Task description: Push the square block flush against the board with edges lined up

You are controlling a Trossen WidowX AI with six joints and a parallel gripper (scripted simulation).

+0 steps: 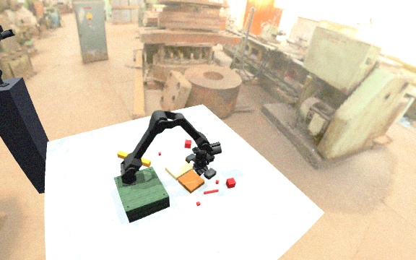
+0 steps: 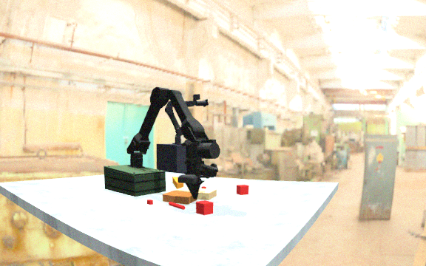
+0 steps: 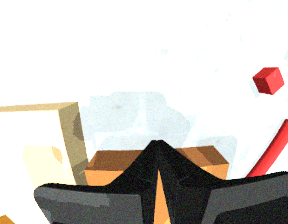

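The red stick lies 12 cm to the right of my gripper tip, 2 cm ahead of it and 1 cm below it. The rest, counted from my gripper tip: yellow bar: 35 cm behind, 22 cm to the left; then board: 9 cm to the left, 9 cm behind; then square block: 6 cm behind, 3 cm to the right.
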